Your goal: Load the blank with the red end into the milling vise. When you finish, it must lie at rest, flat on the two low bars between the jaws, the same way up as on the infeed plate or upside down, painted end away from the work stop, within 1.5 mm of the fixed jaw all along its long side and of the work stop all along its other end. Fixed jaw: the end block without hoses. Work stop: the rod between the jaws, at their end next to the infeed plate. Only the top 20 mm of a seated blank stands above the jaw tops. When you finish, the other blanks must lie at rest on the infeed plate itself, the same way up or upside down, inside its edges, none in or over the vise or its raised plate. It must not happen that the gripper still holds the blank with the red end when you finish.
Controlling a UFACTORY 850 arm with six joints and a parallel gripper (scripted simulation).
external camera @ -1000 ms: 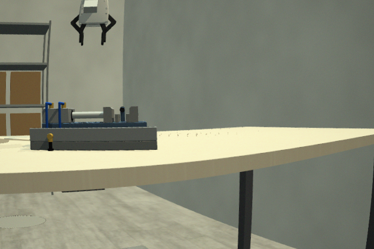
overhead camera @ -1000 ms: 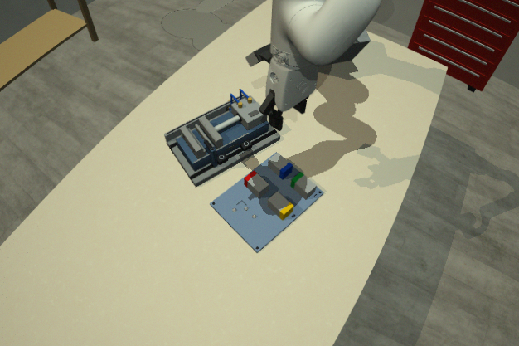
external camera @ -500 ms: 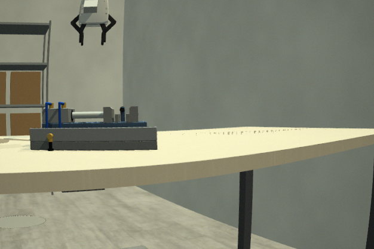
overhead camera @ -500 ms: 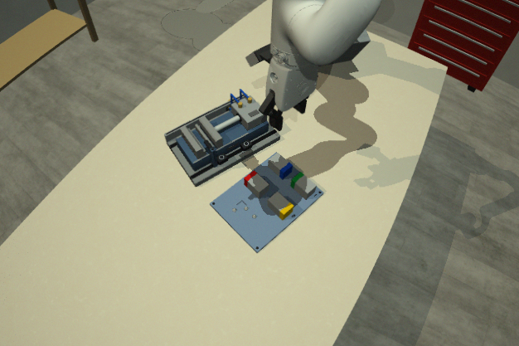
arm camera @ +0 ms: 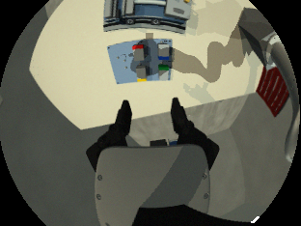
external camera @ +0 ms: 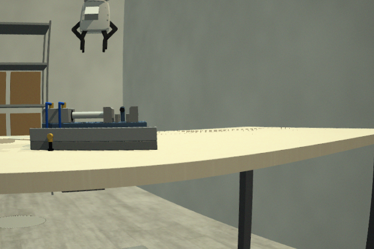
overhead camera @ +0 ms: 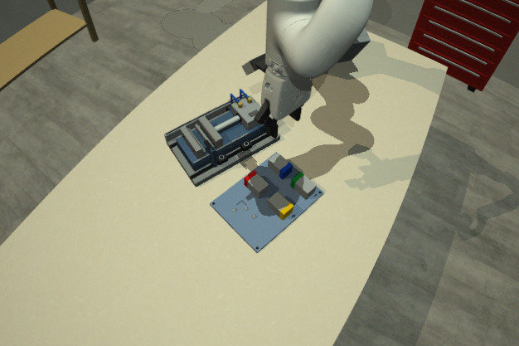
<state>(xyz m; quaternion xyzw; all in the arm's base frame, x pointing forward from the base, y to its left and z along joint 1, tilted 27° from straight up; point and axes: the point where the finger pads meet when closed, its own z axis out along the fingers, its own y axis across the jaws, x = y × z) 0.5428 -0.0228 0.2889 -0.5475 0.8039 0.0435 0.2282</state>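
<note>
Now: the red-ended blank 2 cm ahead of my hand, 5 cm to the right of it and 27 cm below it. The rest, counted from my hand: yellow-ended blank: 5 cm ahead, 4 cm to the left, 27 cm below; then blue-ended blank: 6 cm behind, 2 cm to the right, 27 cm below; then green-ended blank: 4 cm behind, 7 cm to the left, 27 cm below.
</note>
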